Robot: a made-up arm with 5 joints.
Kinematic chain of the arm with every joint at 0, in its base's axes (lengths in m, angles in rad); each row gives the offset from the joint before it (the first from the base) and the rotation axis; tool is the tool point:
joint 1: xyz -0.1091 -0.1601 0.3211 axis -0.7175 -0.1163 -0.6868
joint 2: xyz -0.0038 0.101 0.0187 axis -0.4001 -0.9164 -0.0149
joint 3: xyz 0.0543 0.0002 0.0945 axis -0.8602 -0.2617 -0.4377
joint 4: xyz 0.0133 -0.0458 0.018 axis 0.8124 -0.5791 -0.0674
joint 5: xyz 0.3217 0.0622 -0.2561 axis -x
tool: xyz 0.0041 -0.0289 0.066
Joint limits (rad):
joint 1: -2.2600..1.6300
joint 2: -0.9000..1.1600
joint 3: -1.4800..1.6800
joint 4: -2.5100..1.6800
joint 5: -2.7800..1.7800
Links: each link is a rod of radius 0.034 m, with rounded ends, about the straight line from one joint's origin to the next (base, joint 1, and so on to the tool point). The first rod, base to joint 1, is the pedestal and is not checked.
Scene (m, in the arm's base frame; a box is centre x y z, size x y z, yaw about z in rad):
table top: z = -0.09
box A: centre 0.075 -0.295 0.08 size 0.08 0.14 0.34 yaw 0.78
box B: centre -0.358 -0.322 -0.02 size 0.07 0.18 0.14 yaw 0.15
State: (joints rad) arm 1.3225 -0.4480 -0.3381 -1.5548 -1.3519
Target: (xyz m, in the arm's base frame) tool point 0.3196 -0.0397 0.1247
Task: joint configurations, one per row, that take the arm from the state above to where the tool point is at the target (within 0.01 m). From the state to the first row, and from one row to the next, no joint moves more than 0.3 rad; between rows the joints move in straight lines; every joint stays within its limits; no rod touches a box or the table.
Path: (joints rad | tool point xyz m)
1: 1.4040 -0.2484 -0.4161 -1.3979 -1.5382 | -0.2291 -0.4876 0.2928
2: 1.4855 -0.0489 -0.4941 -1.2411 -1.7245 | -0.1806 -0.5083 0.3103
3: 1.5670 0.1507 -0.5721 -1.0842 -1.9108 | -0.1209 -0.5260 0.3352
4: 1.5880 0.3734 -0.6746 -0.8577 -2.0099 | -0.0022 -0.5333 0.3403
5: 1.6090 0.5962 -0.7771 -0.6312 -2.1090 | 0.1204 -0.5116 0.3408
6: 1.6300 0.8190 -0.8797 -0.4046 -2.2082 | 0.2350 -0.4625 0.3254
7: 1.4114 0.6559 -0.9145 -0.3101 -1.9825 | 0.2866 -0.3913 0.2302
8: 1.1929 0.4928 -0.9493 -0.2156 -1.7569 | 0.3201 -0.2859 0.1609
9: 0.9743 0.3296 -0.9841 -0.1210 -1.5313 | 0.3309 -0.1629 0.1253
10: 0.7557 0.1665 -1.0189 -0.0265 -1.3057 | 0.3196 -0.0397 0.1247

